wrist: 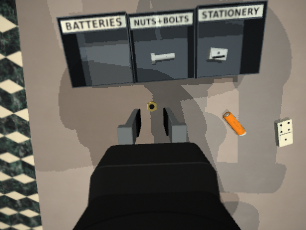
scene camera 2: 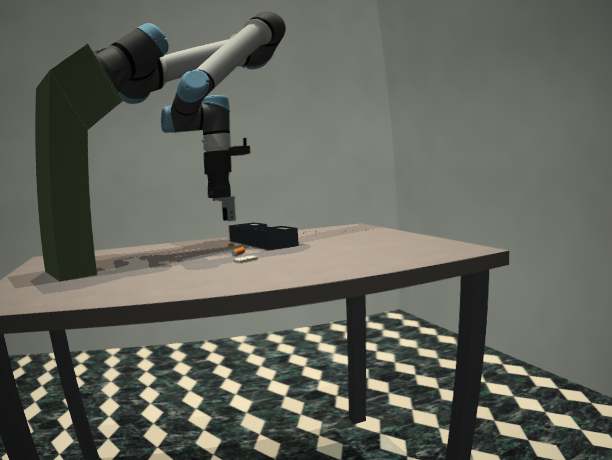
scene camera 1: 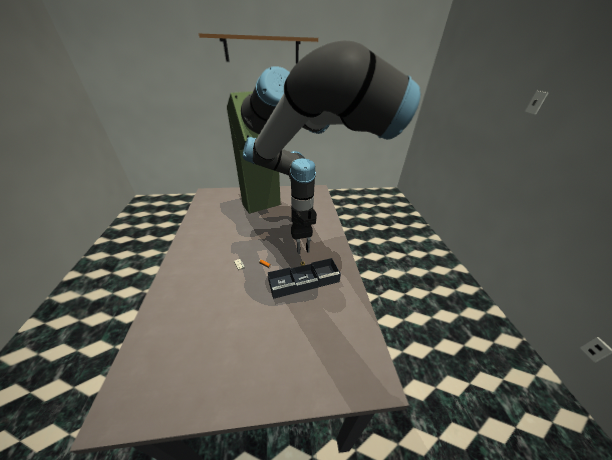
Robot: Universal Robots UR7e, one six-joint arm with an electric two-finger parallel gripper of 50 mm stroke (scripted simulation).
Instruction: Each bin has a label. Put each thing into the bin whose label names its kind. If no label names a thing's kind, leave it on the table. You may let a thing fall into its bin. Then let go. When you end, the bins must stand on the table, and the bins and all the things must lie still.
Scene:
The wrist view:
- my gripper: 152, 116
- dark three-compartment bin row: 96, 50

